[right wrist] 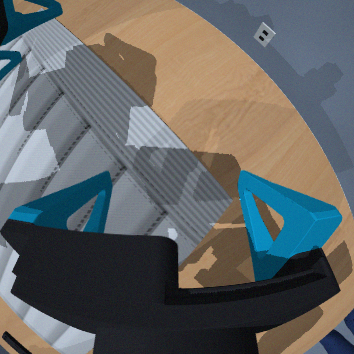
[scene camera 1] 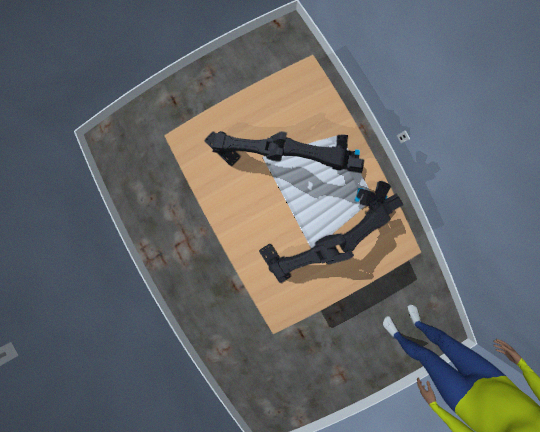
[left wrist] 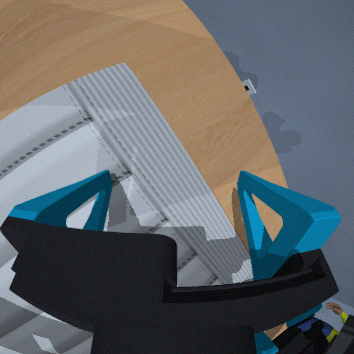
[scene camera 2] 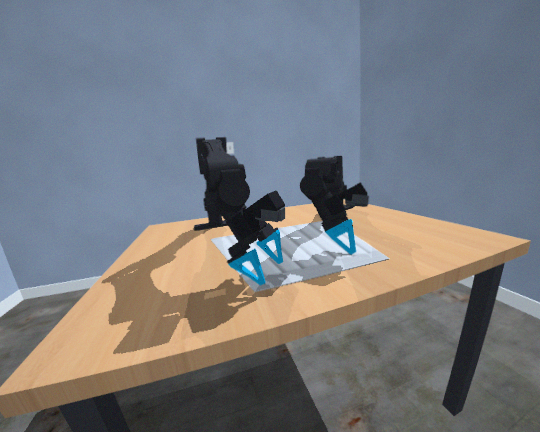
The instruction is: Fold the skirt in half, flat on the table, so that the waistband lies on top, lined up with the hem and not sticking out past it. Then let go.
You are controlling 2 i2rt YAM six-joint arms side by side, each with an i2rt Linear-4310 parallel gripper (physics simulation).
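The white pleated skirt (scene camera 1: 312, 215) (scene camera 2: 370, 251) (left wrist: 45, 122) (right wrist: 25, 167) lies spread flat. Its ribbed waistband (left wrist: 165, 147) (right wrist: 107, 100) runs along the near edge in scene camera 2; the wide hem is at the opposite side. My left gripper (scene camera 2: 344, 241) (left wrist: 174, 177) is open and empty, low over the waistband, one finger on each side of it in the left wrist view. My right gripper (scene camera 1: 371, 196) (scene camera 2: 271, 272) (right wrist: 174, 177) is open and empty near the waistband's other corner, one finger over the pleats, the other beyond the outer edge. Arms hide parts of the skirt in scene camera 1.
The wooden table (scene camera 1: 240, 200) (scene camera 2: 425, 235) extends around the skirt. The two grippers are close together along the waistband. Arm shadows fall across cloth and wood. A person (scene camera 1: 465, 380) lies or stands beyond the table at the lower right in scene camera 1.
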